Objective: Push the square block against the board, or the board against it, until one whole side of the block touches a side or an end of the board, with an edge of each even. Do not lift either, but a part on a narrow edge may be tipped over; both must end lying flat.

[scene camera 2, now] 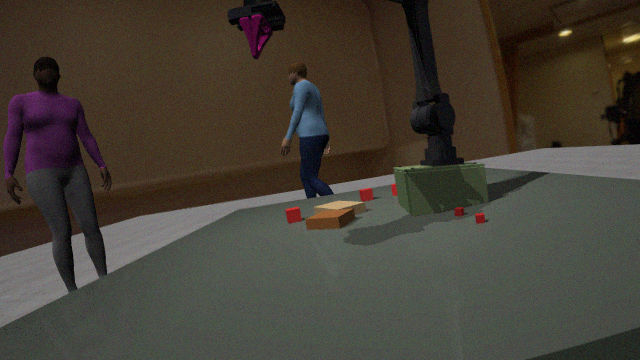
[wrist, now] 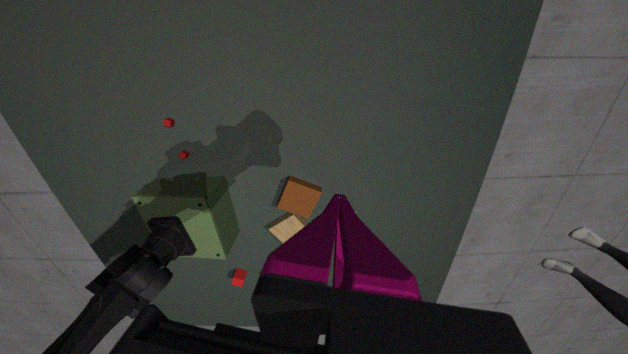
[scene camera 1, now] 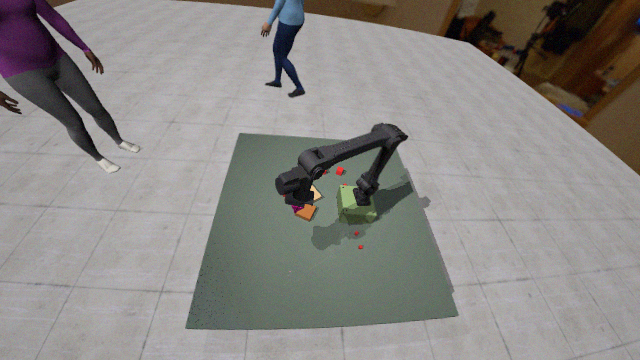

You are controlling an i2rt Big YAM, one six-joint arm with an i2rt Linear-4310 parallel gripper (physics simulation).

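Frame: origin at the arm's base, x right, y ahead, z up, level; centimetres.
Seen in the pictures: gripper, fingertip midpoint: point(scene camera 2: 255, 57) point(wrist: 338, 201) point(scene camera 1: 295, 211); arm's base, origin of the base link: point(scene camera 2: 441, 164) point(wrist: 174, 235) point(scene camera 1: 361, 197).
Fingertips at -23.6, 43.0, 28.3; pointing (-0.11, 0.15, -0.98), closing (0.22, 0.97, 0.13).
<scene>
Pixels of each thing's top centre, then the offset from my fingertips to it, as dx, dy, dz.
- orange-brown square block, middle of its top: point(scene camera 2: 329, 213) point(wrist: 299, 200) point(scene camera 1: 305, 209) +22.2, -9.7, -35.8
- pale wooden board, middle of its top: point(scene camera 2: 338, 204) point(wrist: 296, 238) point(scene camera 1: 308, 191) +35.6, -13.2, -35.8
The orange-brown square block point(scene camera 1: 306, 212) point(scene camera 2: 331, 219) point(wrist: 300, 198) lies flat on the mat. The pale wooden board point(scene camera 1: 316, 193) point(scene camera 2: 342, 205) point(wrist: 286, 228) lies flat close beside it, turned at an angle to it. In the wrist view a corner of the board points at one side of the block; I cannot tell whether they touch. Their sides are not flush. My gripper point(scene camera 2: 256, 57) point(wrist: 338, 201) is shut and empty, with magenta fingers pointing down, high above the mat. In the wrist view the fingers hide part of the board; in scene camera 1 the arm hides part of it.
The arm stands on a green box point(scene camera 1: 356, 216) point(scene camera 2: 445, 190) point(wrist: 217, 245) beside the parts. Several red cubes lie about, one point(scene camera 2: 293, 215) near the board, one point(scene camera 1: 340, 171) point(scene camera 2: 366, 194) behind. Two small ones point(scene camera 1: 356, 233) point(scene camera 1: 360, 247) lie before the box. Two people stand beyond the mat point(scene camera 1: 250, 285).
</scene>
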